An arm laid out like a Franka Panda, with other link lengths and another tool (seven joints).
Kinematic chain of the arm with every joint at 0, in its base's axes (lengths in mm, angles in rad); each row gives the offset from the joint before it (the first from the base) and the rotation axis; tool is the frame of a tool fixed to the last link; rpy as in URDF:
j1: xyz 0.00 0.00 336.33 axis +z
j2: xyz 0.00 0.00 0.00 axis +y
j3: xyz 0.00 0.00 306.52 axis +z
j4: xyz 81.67 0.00 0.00 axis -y
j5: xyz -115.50 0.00 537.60 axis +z
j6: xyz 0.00 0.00 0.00 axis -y
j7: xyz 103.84 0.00 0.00 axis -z
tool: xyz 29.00 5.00 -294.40 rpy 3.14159 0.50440 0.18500
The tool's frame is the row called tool.
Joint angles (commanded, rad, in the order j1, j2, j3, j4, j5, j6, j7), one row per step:
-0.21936, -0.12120, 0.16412, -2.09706, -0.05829, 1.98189, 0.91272
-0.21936, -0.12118, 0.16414, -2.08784, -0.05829, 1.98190, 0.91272
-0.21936, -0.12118, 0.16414, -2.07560, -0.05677, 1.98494, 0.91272
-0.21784, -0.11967, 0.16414, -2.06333, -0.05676, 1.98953, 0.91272
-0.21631, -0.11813, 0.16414, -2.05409, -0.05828, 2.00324, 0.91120
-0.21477, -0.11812, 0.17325, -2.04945, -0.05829, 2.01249, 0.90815
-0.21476, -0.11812, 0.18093, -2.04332, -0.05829, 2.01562, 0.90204
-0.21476, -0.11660, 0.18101, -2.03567, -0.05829, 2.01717, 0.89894
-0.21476, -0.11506, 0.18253, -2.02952, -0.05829, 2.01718, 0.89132
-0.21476, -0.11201, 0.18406, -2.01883, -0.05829, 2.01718, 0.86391
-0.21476, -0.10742, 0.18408, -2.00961, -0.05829, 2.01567, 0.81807
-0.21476, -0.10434, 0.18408, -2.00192, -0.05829, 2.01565, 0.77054
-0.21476, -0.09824, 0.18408, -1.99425, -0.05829, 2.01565, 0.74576
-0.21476, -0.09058, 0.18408, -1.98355, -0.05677, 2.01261, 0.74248
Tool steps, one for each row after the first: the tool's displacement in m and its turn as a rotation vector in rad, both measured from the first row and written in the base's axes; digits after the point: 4 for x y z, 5 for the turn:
0.0037, -0.0001, 0.0062, -0.00052, -0.00919, 0.00020
0.0093, 0.0002, 0.0147, 0.00009, -0.02453, 0.00008
0.0153, 0.0012, 0.0226, -0.00039, -0.03988, 0.00218
0.0228, 0.0020, 0.0298, -0.00243, -0.06107, 0.00699
0.0279, 0.0097, 0.0342, -0.00378, -0.07446, 0.02142
0.0316, 0.0155, 0.0389, -0.00503, -0.08306, 0.03553
0.0347, 0.0157, 0.0433, -0.00527, -0.09052, 0.03896
0.0371, 0.0170, 0.0465, -0.00572, -0.09456, 0.04818
0.0413, 0.0188, 0.0517, -0.00716, -0.10016, 0.07720
0.0448, 0.0199, 0.0545, -0.00912, -0.09991, 0.12291
0.0482, 0.0210, 0.0577, -0.01172, -0.10093, 0.17035
0.0510, 0.0217, 0.0585, -0.01226, -0.10080, 0.19511
0.0537, 0.0221, 0.0598, -0.00974, -0.10105, 0.19772

